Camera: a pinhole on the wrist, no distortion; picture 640 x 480 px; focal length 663.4 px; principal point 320.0 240.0 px. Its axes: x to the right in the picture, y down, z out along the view. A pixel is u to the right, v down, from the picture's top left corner.
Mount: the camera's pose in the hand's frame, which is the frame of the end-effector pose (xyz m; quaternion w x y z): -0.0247 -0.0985 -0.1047 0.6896 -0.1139 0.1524 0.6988
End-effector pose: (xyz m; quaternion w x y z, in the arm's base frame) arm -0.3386 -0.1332 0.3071 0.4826 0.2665 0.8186 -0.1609
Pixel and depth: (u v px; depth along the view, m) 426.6 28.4 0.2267
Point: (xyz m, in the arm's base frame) -0.2879 -0.1471 0.2135
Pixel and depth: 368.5 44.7 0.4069
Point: -0.1567 -0.1692 0.0829
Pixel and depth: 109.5 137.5 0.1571
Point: -0.3523 -0.2308 0.2720
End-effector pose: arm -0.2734 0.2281 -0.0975 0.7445 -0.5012 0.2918 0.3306
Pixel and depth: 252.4 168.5 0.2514
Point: -0.2268 0.3513 -0.0488
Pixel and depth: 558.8 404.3 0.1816
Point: -0.3299 0.2635 -0.0526
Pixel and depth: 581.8 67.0 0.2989
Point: -0.3161 0.3923 -0.1745
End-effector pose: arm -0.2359 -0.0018 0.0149 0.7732 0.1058 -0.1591 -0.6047
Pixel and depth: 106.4 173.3 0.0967
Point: -0.3190 -0.0154 -0.0226
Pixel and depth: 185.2 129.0 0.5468
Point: -0.3779 -0.0830 0.4331
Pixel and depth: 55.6 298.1 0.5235
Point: -0.5056 0.0249 0.4021
